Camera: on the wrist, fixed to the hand. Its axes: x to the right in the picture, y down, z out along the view.
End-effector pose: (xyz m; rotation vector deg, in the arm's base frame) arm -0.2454 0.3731 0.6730 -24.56 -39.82 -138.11
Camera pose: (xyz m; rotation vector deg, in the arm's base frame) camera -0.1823 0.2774 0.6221 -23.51 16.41 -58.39
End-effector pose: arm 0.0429 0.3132 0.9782 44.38 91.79 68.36
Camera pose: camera -0.0334 0.2859 1.0739 -88.33 -38.17 -143.17
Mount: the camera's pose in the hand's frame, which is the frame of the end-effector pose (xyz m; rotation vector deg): -0.0287 0.0857 -0.0869 -21.88 20.80 89.25
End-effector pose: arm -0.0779 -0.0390 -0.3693 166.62 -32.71 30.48
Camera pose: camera -0.1634 -0.0913 -0.2939 81.36 -137.06 48.48
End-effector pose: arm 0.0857 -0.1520 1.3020 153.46 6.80 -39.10
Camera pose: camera 0.1138 -0.1985 1.4150 96.91 -79.34 17.77
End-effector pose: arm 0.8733 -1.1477 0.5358 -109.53 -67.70 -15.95
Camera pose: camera 0.9482 -1.2478 0.5262 -136.37 44.82 2.26
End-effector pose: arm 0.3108 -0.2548 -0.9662 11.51 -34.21 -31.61
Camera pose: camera 0.3787 -0.1654 -1.0220 -29.58 -8.58 50.09
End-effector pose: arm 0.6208 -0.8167 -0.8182 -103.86 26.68 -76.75
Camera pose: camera 0.5451 -0.8819 -0.8940 -47.88 108.53 -22.72
